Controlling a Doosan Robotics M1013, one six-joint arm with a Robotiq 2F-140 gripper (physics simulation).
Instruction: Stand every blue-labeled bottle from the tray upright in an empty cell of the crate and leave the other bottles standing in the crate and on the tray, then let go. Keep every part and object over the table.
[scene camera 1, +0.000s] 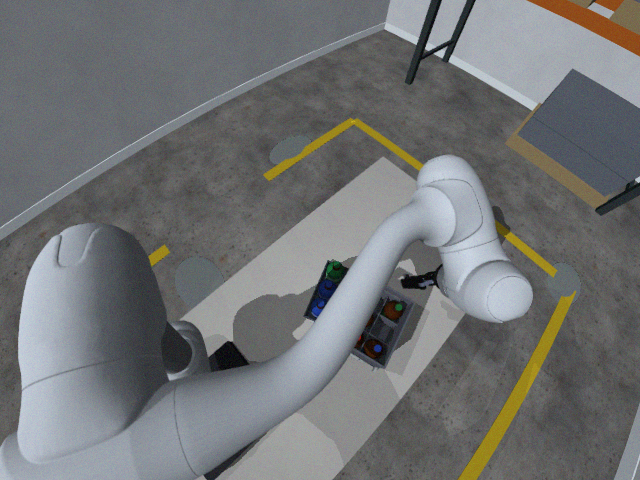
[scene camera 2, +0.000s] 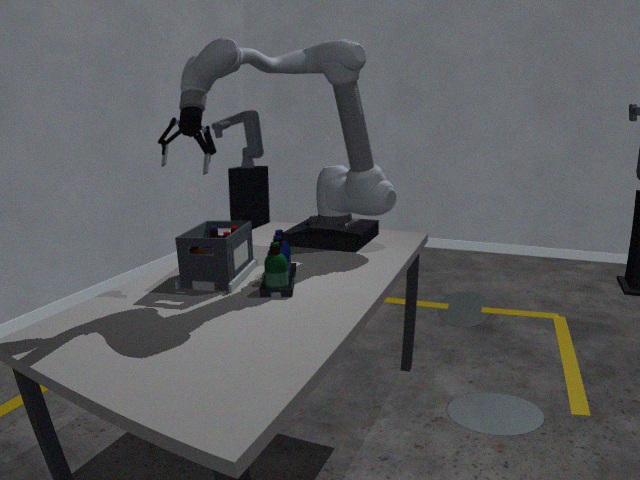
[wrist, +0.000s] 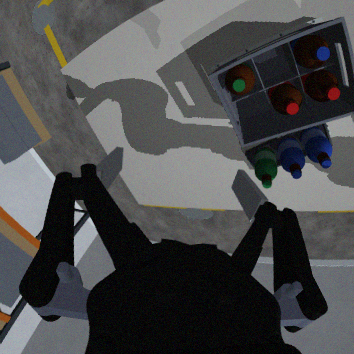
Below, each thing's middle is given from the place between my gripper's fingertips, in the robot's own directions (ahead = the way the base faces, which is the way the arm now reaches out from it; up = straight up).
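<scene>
Counted from my hand: the green bottle (scene camera 2: 276, 266) is a good way to the left, a good way behind and far below; the blue-labeled bottle (wrist: 318, 149) is some way to the left, well behind and well below.
</scene>
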